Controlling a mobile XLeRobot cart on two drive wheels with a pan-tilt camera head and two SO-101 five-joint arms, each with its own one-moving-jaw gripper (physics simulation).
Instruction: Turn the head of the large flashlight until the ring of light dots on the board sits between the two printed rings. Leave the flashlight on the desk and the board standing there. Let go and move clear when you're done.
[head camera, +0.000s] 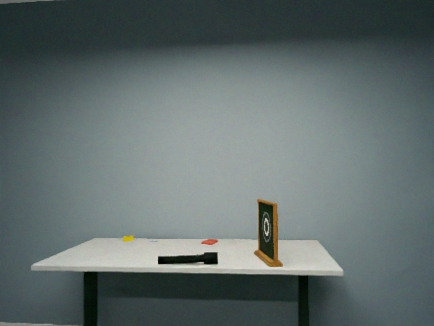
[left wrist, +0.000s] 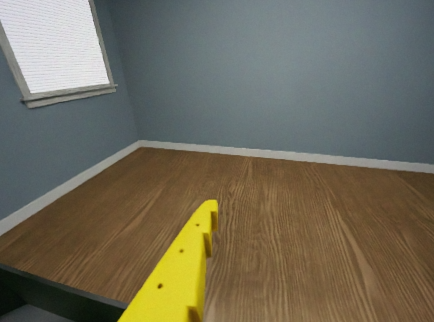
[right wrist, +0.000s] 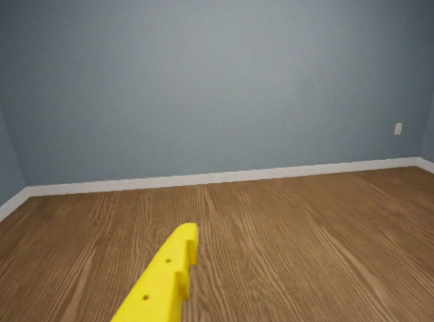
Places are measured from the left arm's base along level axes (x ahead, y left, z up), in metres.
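Pixels of known places: left hand, tool point: (left wrist: 217, 211); right hand, tool point: (right wrist: 196, 238).
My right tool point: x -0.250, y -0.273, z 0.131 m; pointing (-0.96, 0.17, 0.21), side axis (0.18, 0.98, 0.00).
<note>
Behind a point stands the place of what it marks.
The large black flashlight (head camera: 182, 259) @(x 1.926, y 0.107, z -0.028 m) lies on its side on the desk (head camera: 120, 266) @(x 1.898, y 0.410, z -0.055 m), its wider head (head camera: 210, 258) @(x 1.918, y -0.033, z -0.021 m) toward the board. The board (head camera: 266, 247) @(x 2.042, y -0.318, z 0.008 m), dark green in a wooden frame, stands upright at the right, seen at a steep angle. A bright white ring (head camera: 266, 227) @(x 2.037, y -0.319, z 0.112 m) shows on it inside a fainter, larger ring; single dots and the exact fit between printed rings are too small to tell. My left gripper (left wrist: 212, 207) and right gripper (right wrist: 191, 230) each show one notched yellow jaw, fully open and empty, away from the flashlight. Neither gripper shows in the head view.
A yellow object (head camera: 128, 238) @(x 2.551, y 0.551, z -0.035 m) and a red object (head camera: 210, 242) @(x 2.442, y 0.000, z -0.042 m) lie toward the desk's back edge. Dark desk legs (head camera: 90, 300) @(x 2.254, y 0.694, z -0.342 m) (head camera: 303, 300) @(x 2.180, y -0.528, z -0.311 m) stand below. The left wrist view shows wooden floor, walls, a window (left wrist: 55, 45) @(x -1.536, y -1.645, z 0.410 m) and a dark edge at bottom left. The right wrist view shows floor and wall.
</note>
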